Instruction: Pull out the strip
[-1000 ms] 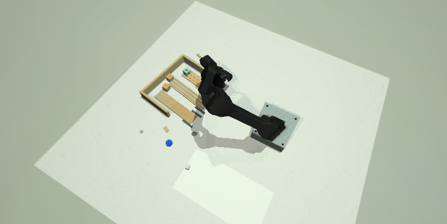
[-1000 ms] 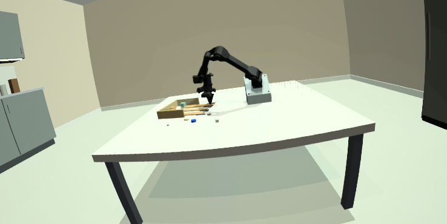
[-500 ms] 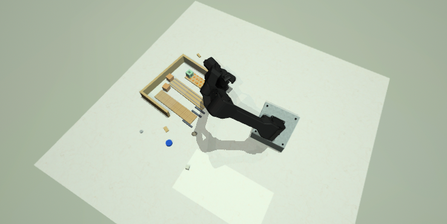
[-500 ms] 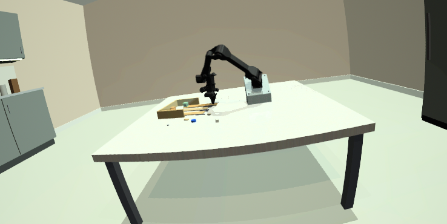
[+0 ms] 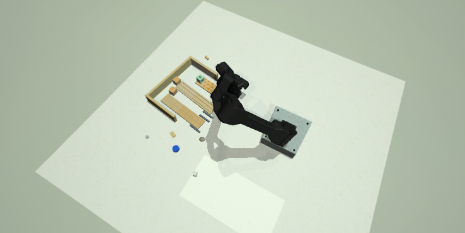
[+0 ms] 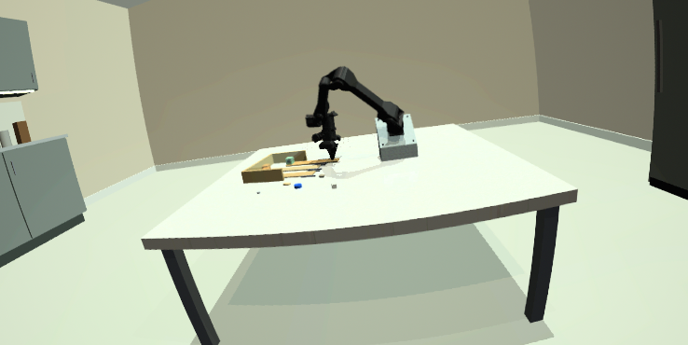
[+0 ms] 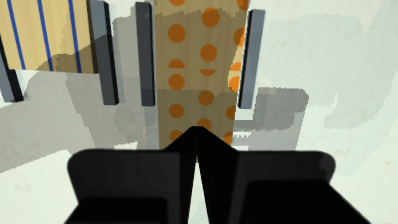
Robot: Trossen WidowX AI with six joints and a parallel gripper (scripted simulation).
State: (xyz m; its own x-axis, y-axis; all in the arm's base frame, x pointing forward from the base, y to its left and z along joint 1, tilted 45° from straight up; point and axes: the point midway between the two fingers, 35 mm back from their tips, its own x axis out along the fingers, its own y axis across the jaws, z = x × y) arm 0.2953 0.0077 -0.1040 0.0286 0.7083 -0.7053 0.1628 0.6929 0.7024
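Right now my gripper tip is 210 mm short of the labelled cube, 40 mm to the left of it and 20 mm below it. The rest, counted from my gripper tip: blue disc: 110 mm ahead, 340 mm to the left.
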